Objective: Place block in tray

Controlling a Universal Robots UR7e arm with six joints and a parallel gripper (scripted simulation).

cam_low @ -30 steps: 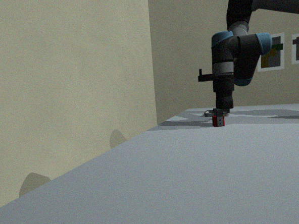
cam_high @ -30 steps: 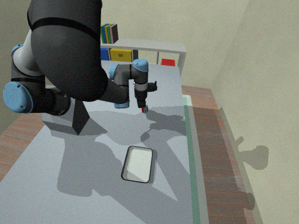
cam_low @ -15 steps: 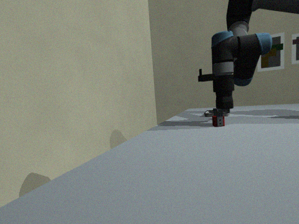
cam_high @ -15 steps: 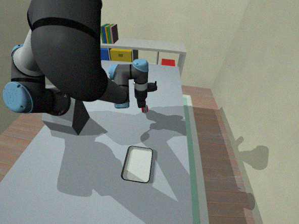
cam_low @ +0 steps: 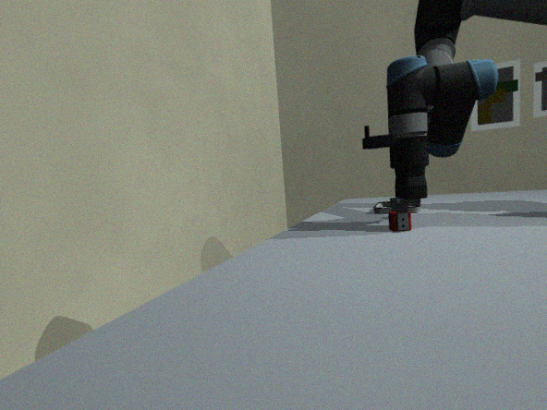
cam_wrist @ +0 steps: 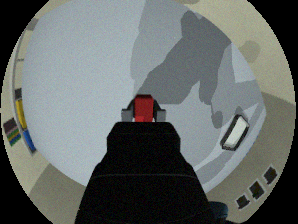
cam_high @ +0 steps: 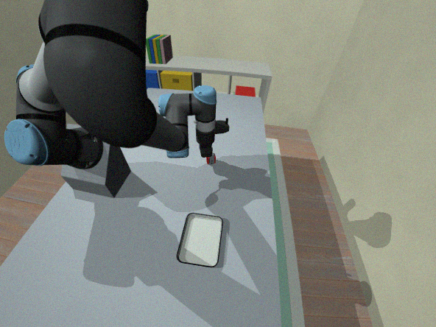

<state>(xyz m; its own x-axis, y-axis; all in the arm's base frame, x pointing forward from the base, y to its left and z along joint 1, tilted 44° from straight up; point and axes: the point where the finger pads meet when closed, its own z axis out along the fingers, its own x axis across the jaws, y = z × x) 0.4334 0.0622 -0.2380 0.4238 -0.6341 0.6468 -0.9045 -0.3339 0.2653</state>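
Right now the white tray is 360 mm to the right of my hand, 60 mm ahead of it and 10 mm below it. The rest, counted from my hand: red block (right at my hand).
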